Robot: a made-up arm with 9 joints.
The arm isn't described. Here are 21 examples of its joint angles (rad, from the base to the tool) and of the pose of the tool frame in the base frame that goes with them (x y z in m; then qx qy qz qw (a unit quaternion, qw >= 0)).
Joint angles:
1: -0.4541 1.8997 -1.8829 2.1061 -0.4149 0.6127 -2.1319 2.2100 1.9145
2: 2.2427 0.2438 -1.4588 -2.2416 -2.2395 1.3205 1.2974 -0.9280 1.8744
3: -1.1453 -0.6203 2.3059 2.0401 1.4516 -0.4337 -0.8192 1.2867 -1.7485
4: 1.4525 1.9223 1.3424 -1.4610 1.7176 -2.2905 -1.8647 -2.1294 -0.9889
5: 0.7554 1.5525 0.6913 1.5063 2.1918 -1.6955 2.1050 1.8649 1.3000
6: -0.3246 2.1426 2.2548 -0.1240 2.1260 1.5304 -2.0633 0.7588 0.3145
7: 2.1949 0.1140 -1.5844 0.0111 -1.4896 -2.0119 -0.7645 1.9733 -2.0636
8: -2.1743 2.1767 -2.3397 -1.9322 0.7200 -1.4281 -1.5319 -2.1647 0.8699
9: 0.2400 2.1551 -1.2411 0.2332 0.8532 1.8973 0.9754 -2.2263 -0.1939
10: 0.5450 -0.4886 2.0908 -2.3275 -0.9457 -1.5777 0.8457 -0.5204 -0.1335
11: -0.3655 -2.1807 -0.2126 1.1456 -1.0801 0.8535 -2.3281 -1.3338 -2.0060
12: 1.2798 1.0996 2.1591 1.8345 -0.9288 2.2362 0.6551 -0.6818 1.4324
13: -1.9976 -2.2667 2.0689 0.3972 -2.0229 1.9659 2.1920 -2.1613 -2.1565
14: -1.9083 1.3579 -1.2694 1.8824 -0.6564 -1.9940 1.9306 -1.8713 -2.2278
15: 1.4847 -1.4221 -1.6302 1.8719 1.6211 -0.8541 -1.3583 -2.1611 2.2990
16: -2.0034 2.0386 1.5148 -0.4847 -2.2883 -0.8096 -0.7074 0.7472 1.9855
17: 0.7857 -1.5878 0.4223 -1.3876 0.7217 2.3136 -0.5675 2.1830 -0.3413
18: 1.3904 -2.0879 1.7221 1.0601 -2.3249 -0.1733 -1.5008 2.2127 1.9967
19: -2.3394 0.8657 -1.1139 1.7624 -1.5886 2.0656 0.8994 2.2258 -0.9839
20: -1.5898 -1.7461 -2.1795 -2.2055 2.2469 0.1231 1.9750 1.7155 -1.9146
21: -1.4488 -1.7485 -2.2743 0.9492 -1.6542 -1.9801 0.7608 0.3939 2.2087
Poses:
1: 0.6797 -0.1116 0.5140 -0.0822 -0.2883 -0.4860 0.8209
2: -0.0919 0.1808 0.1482 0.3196 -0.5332 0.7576 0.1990
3: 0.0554 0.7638 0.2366 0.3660 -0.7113 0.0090 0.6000
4: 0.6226 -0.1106 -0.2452 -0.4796 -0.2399 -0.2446 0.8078
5: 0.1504 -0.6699 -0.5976 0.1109 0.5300 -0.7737 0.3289
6: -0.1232 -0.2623 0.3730 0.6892 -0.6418 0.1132 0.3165
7: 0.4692 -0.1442 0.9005 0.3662 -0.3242 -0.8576 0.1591
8: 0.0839 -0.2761 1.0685 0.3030 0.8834 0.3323 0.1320
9: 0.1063 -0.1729 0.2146 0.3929 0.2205 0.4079 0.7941
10: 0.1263 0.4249 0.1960 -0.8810 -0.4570 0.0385 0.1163
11: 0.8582 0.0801 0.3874 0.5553 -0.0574 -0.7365 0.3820
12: -0.1019 0.0799 0.0157 -0.3108 -0.7031 0.5923 0.2411
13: 0.0932 0.3857 0.7206 -0.2871 -0.5280 -0.1292 0.7887
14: -0.6076 -0.1557 0.1369 -0.3058 0.8339 0.4320 0.1565
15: 0.4167 -0.0479 0.0574 0.7625 0.3823 0.4449 0.2731
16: -0.2399 -0.4507 0.3523 -0.1126 0.4453 0.8879 0.0265
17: 0.8871 0.3288 -0.4020 -0.5087 -0.2008 -0.4894 0.6793
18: 0.2532 -0.3732 -0.1751 0.4458 -0.1827 -0.7803 0.3987
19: 0.0255 0.5227 0.0593 0.0531 0.5716 0.0139 0.8187
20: 0.2377 1.0262 0.6190 -0.0135 0.6853 -0.3156 0.6562
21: -0.1728 0.4908 1.1080 -0.3882 -0.8869 -0.2325 0.0931
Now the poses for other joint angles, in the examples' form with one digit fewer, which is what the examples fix.
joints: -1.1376 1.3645 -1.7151 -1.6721 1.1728 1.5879 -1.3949 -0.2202 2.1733
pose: 0.281 -0.205 0.075 0.256 0.376 -0.679 0.576
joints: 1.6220 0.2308 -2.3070 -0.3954 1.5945 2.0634 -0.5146 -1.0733 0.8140
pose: 0.224 -0.088 0.231 -0.482 -0.120 -0.663 0.560
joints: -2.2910 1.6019 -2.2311 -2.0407 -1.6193 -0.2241 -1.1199 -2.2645 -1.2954
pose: 0.402 0.077 0.293 -0.550 -0.826 0.030 0.120
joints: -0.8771 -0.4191 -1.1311 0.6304 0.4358 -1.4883 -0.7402 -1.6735 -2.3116
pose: -0.155 0.658 -0.324 -0.396 -0.845 0.325 0.155
